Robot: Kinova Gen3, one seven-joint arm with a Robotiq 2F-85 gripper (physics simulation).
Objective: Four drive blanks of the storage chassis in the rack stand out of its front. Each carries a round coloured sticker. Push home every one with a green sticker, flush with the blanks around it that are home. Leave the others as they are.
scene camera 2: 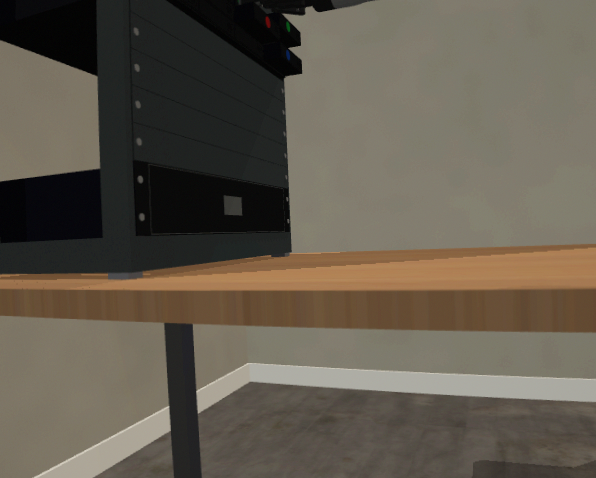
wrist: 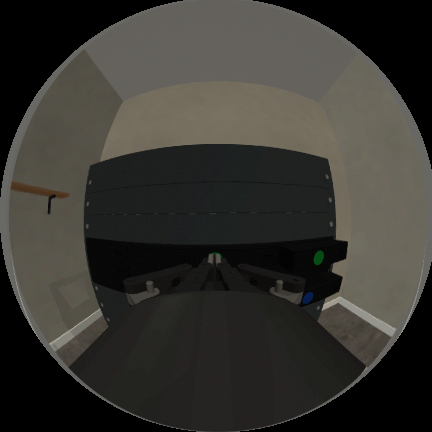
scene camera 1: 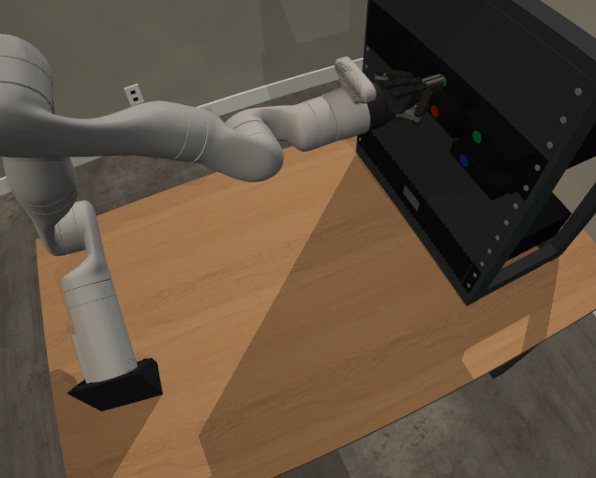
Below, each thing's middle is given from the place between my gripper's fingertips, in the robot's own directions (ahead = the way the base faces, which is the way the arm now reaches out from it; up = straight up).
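From the blue-stickered blank (scene camera 2: pixel 277 55), you'd find my hand 140 mm to the left of it, 50 mm short of it and 50 mm above it.
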